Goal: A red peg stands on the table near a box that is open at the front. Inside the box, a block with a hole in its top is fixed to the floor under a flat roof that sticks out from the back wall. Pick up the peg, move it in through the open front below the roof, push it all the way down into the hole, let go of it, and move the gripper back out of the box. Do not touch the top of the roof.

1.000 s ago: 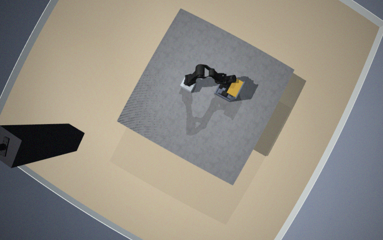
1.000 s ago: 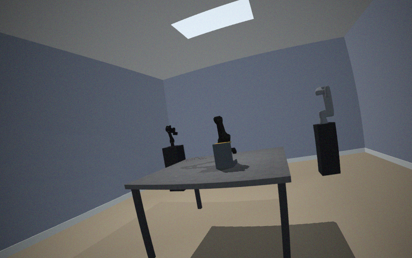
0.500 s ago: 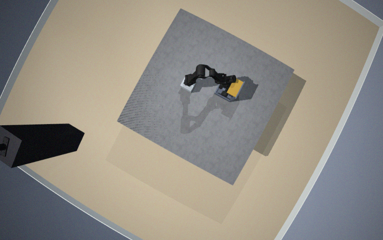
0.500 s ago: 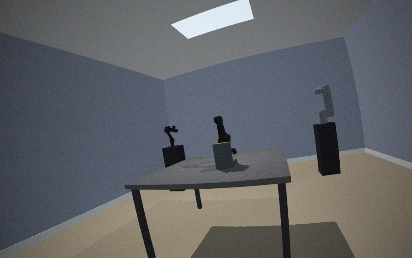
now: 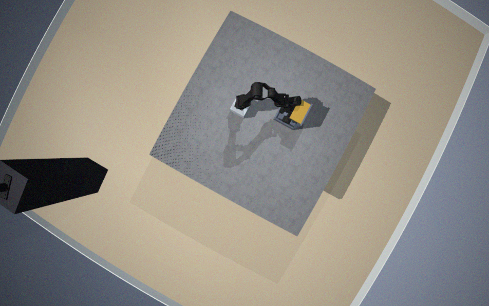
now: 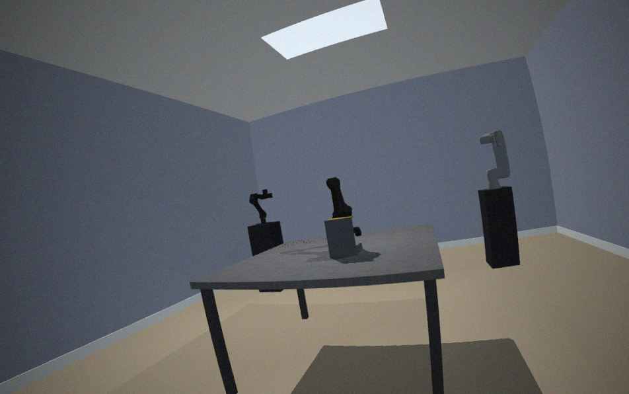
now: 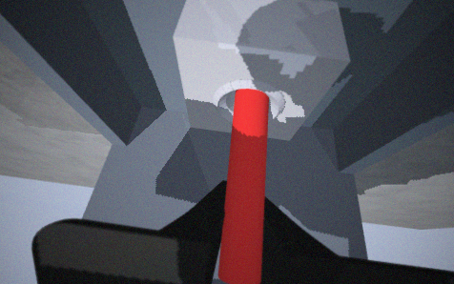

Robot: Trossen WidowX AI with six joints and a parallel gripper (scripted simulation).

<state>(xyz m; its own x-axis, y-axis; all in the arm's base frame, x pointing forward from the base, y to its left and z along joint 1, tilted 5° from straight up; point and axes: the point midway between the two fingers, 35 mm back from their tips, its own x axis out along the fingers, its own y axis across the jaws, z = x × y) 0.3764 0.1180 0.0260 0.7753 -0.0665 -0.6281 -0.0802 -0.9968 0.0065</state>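
The red peg is 4 cm behind my gripper tip. The rest, counted from my gripper tip: orange roof: 15 cm above, 2 cm behind.
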